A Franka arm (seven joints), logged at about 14 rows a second.
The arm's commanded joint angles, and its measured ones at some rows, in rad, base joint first. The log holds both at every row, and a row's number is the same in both.
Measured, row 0:
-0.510 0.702 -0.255 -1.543 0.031 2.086 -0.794
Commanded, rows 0 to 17:
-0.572 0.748 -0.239 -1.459 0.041 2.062 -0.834
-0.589 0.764 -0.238 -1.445 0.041 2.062 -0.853
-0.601 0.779 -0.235 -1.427 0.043 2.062 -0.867
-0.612 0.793 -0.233 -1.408 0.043 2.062 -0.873
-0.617 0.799 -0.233 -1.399 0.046 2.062 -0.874
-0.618 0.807 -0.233 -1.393 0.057 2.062 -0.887
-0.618 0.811 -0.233 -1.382 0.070 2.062 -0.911
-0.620 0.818 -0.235 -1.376 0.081 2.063 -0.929
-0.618 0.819 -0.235 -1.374 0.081 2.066 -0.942
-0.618 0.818 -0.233 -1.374 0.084 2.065 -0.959
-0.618 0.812 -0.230 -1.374 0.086 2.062 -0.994
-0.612 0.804 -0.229 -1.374 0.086 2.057 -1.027
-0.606 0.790 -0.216 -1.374 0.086 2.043 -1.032
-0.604 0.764 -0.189 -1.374 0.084 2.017 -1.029
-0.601 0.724 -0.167 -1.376 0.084 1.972 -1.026
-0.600 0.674 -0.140 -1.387 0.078 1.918 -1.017
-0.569 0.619 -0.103 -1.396 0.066 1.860 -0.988
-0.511 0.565 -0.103 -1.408 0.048 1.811 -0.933
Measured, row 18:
-0.584 0.699 -0.125 -1.354 0.072 1.900 -0.994
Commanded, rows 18 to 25:
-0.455 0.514 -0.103 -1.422 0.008 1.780 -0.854
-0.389 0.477 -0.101 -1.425 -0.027 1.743 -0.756
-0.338 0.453 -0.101 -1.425 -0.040 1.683 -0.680
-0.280 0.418 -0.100 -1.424 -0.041 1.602 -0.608
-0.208 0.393 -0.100 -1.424 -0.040 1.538 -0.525
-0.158 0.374 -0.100 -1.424 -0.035 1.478 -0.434
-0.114 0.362 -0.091 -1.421 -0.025 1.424 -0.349
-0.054 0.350 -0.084 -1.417 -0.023 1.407 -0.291
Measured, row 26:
-0.130 0.389 -0.080 -1.384 -0.017 1.444 -0.396
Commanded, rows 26 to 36:
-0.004 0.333 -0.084 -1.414 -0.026 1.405 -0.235
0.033 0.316 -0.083 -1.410 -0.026 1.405 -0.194
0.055 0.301 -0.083 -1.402 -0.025 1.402 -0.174
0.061 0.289 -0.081 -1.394 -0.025 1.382 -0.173
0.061 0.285 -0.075 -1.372 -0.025 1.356 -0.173
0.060 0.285 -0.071 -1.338 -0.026 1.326 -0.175
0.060 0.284 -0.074 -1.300 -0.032 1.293 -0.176
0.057 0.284 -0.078 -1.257 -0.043 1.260 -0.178
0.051 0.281 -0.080 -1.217 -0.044 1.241 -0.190
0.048 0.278 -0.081 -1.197 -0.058 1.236 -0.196
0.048 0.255 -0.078 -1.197 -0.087 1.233 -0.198
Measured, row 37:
0.054 0.273 -0.083 -1.235 -0.049 1.263 -0.181
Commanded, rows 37 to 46:
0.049 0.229 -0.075 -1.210 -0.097 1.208 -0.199
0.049 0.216 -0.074 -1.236 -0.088 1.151 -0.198
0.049 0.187 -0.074 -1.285 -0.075 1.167 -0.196
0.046 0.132 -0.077 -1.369 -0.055 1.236 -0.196
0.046 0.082 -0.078 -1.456 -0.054 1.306 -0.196
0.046 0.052 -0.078 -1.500 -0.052 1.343 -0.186
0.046 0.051 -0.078 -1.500 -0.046 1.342 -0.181
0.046 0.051 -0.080 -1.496 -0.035 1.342 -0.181
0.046 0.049 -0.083 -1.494 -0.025 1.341 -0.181
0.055 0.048 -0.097 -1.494 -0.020 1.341 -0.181
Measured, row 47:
0.052 0.087 -0.083 -1.455 -0.047 1.319 -0.185
